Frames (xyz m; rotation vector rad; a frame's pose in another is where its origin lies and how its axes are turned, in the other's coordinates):
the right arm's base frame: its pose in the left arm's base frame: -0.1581 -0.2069 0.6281 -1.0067 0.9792 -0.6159
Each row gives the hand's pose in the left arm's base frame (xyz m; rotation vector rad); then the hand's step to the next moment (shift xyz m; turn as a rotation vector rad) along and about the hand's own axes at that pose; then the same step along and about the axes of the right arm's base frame.
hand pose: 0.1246 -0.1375 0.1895 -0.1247 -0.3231 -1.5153
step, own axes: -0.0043 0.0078 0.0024 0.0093 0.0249 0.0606
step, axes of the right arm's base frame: -0.0017 0.0004 0.0091 -0.0243 -0.0531 0.0312
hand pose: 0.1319 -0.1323 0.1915 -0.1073 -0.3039 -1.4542
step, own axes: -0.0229 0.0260 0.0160 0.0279 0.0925 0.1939
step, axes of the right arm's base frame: -0.0184 0.0016 0.0334 -0.0751 -0.1693 0.1125
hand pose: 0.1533 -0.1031 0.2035 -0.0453 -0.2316 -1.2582
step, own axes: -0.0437 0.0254 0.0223 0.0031 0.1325 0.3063
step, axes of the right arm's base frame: -0.0444 0.0085 0.0317 -0.1536 -0.2441 0.1678
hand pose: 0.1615 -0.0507 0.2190 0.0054 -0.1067 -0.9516
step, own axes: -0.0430 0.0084 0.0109 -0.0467 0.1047 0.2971
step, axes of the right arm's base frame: -0.0439 0.0106 0.0010 -0.1899 -0.2202 0.1298
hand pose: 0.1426 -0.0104 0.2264 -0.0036 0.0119 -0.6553
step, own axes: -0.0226 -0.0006 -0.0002 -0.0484 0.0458 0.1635
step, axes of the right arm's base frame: -0.0190 0.0057 -0.0109 -0.1196 -0.1195 0.0509
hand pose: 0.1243 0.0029 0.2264 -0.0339 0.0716 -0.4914
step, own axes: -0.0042 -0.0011 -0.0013 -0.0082 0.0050 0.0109
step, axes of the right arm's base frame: -0.0024 0.0013 -0.0036 -0.0129 -0.0064 0.0020
